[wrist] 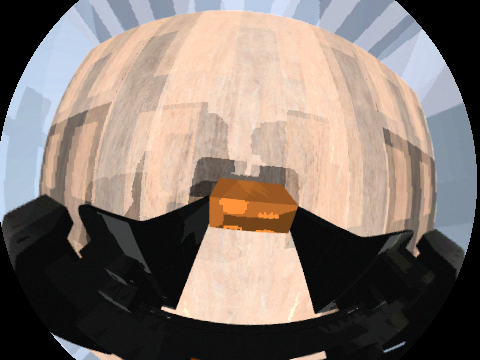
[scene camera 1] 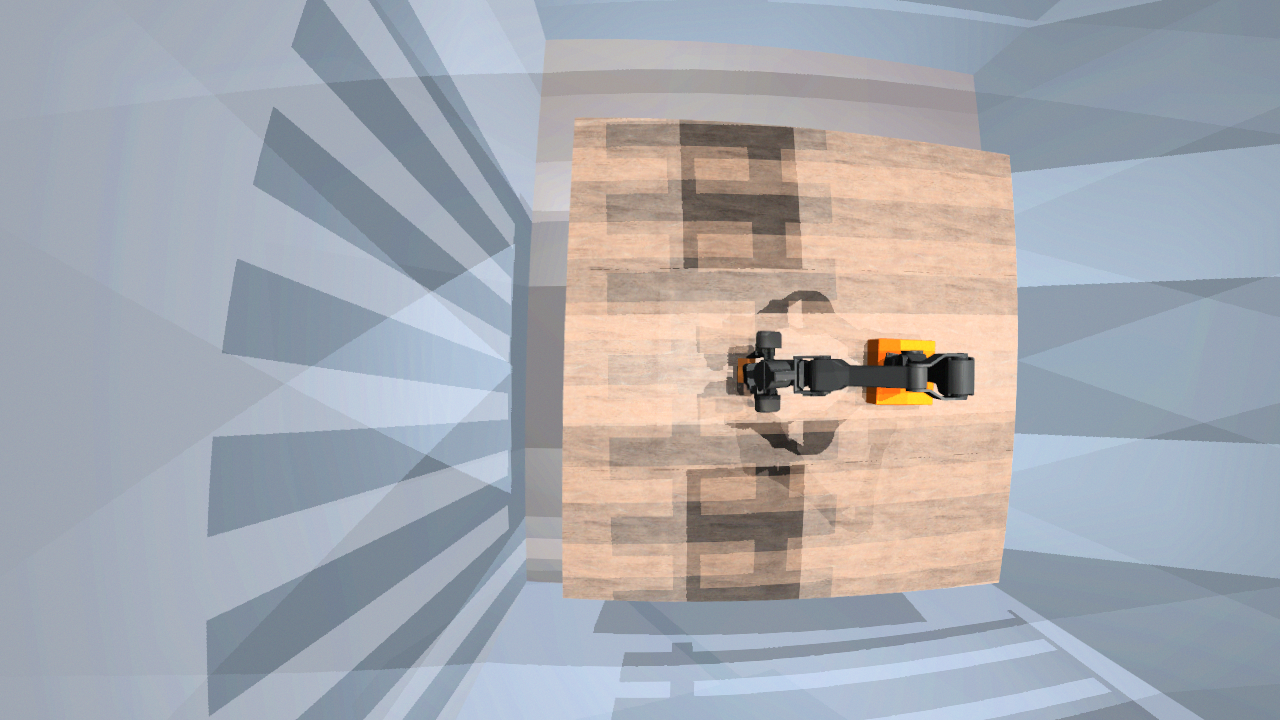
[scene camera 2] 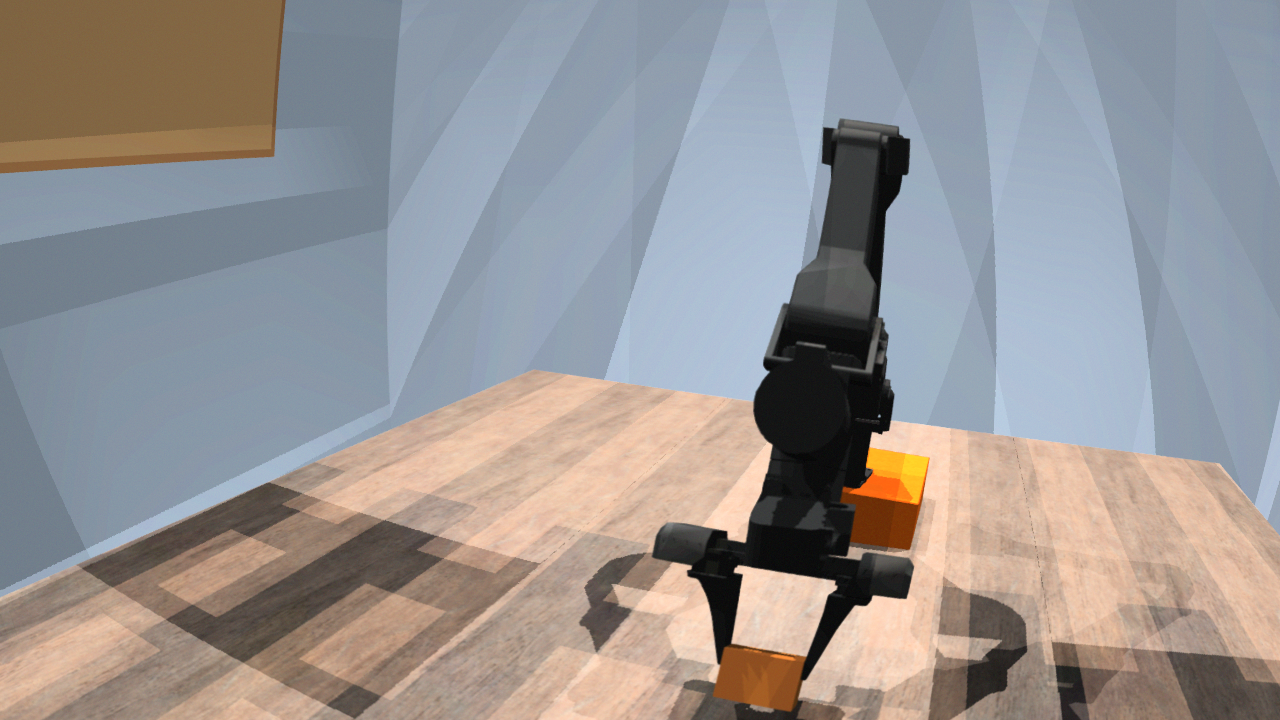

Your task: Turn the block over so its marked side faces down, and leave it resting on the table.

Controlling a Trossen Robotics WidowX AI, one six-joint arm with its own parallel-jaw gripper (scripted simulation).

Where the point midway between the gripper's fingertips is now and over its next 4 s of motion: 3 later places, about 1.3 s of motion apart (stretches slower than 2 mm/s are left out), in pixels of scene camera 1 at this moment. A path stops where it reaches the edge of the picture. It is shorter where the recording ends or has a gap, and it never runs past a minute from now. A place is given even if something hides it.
The gripper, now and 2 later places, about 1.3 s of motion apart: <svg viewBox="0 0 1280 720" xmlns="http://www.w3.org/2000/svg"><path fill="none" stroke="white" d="M747 370L733 370L742 370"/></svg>
